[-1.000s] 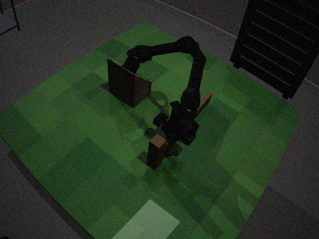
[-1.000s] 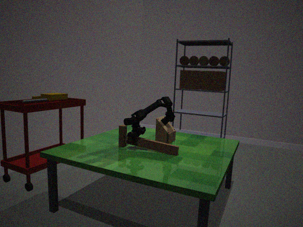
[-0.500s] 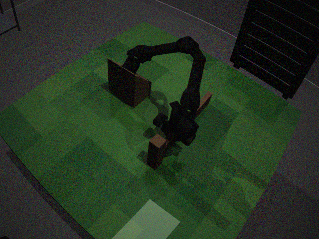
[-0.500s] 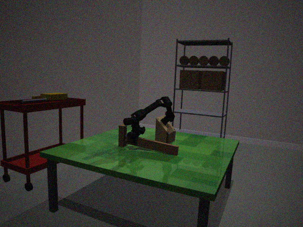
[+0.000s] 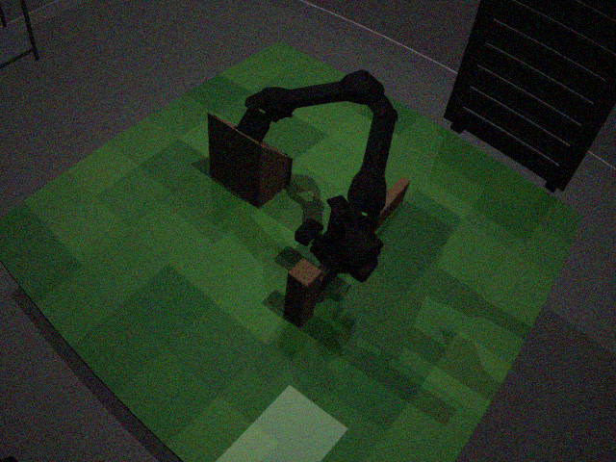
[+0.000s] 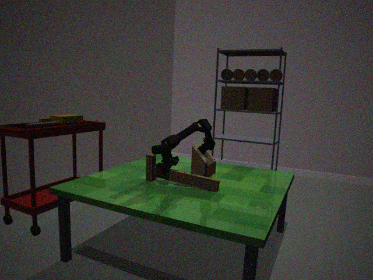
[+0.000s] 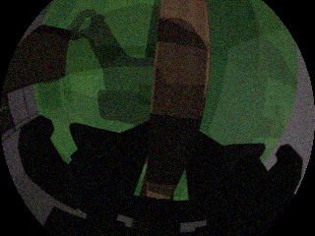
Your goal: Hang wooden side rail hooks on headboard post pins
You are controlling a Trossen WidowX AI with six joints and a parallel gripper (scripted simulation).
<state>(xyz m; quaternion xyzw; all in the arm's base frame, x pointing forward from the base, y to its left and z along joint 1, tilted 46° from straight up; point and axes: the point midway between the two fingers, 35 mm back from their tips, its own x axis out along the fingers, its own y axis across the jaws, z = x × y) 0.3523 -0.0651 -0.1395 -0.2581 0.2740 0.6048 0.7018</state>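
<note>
My gripper tip is 10 mm past the headboard post, 120 mm to the left of it and 40 mm below it.
</note>
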